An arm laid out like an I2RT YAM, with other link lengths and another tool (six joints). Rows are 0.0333 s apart.
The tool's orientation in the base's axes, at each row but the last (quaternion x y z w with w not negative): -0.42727, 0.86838, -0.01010, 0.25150; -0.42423, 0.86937, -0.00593, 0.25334; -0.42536, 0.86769, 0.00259, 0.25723; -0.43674, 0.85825, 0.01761, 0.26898; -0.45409, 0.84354, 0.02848, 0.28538; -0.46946, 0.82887, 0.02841, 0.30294
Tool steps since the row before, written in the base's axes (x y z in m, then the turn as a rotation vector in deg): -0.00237, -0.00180, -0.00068, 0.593, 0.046, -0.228; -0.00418, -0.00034, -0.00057, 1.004, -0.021, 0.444; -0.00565, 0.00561, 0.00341, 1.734, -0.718, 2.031; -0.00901, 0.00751, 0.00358, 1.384, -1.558, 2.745; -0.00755, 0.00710, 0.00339, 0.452, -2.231, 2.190; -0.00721, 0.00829, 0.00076, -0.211, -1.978, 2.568
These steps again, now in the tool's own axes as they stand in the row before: 0.00284, 0.00076, -0.00082, -0.238, -0.355, 0.472; 0.00264, 0.00298, -0.00144, -0.692, -0.851, 0.056; -0.00281, 0.00703, -0.00422, -1.259, -2.176, -1.152; -0.00300, 0.01075, -0.00509, -0.812, -2.575, -2.142; -0.00384, 0.00935, -0.00409, 0.370, -2.123, -2.309; -0.00400, 0.01018, -0.00130, 0.226, -1.545, -2.849
